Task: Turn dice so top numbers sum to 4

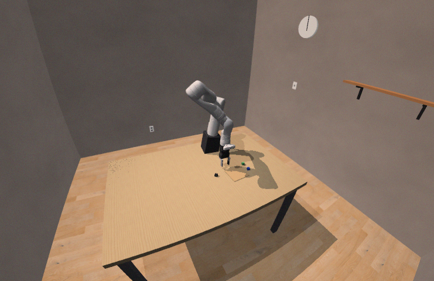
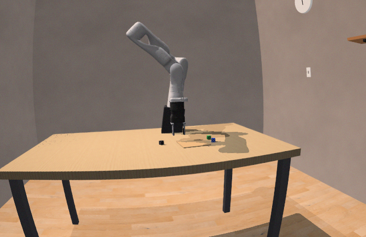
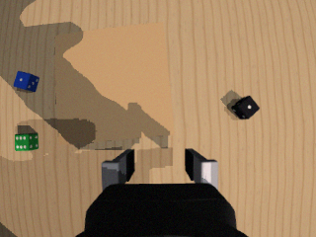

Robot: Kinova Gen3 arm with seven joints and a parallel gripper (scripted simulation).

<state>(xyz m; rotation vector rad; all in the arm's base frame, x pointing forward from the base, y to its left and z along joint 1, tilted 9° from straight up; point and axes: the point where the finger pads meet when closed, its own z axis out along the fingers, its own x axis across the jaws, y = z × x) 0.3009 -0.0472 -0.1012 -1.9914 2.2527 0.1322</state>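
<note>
My gripper is now 160 mm to the right of the green die, 40 mm above it and 30 mm short of it. Round my hand: black die: 110 mm to the right, 40 mm below, 40 mm ahead; then tan mat: 90 mm ahead, 50 mm to the left, 50 mm below; then blue die: 150 mm to the left, 110 mm ahead, 40 mm below.
</note>
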